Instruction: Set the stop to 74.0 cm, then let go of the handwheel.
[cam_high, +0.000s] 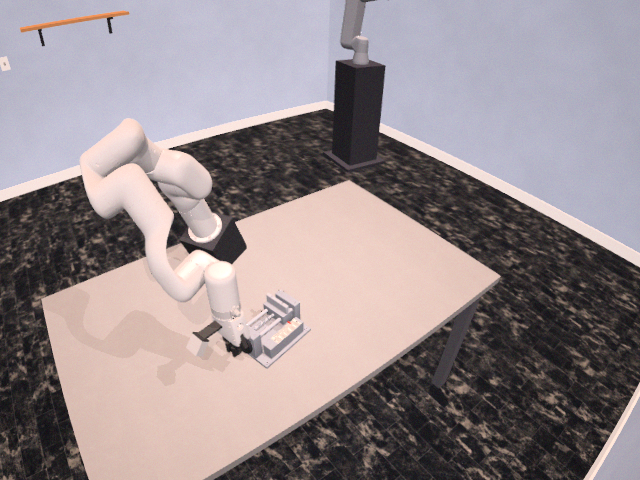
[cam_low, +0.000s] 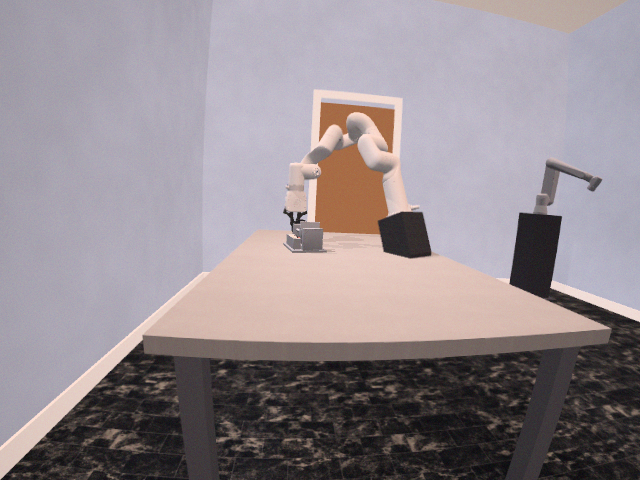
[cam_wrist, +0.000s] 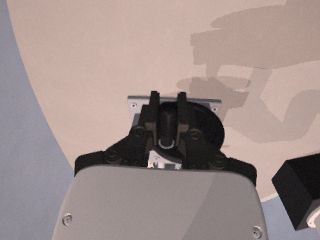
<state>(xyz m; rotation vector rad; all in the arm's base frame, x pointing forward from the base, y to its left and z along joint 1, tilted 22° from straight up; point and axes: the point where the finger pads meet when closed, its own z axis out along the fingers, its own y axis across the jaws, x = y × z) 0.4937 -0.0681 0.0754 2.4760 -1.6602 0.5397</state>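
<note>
My hand is 1 cm to the right of the handwheel knob. From my hand the other things lie so: sliding stop block 8 cm behind, 18 cm to the left, 1 cm below; black handwheel 1 cm behind, 2 cm to the left, 1 cm below.
</note>
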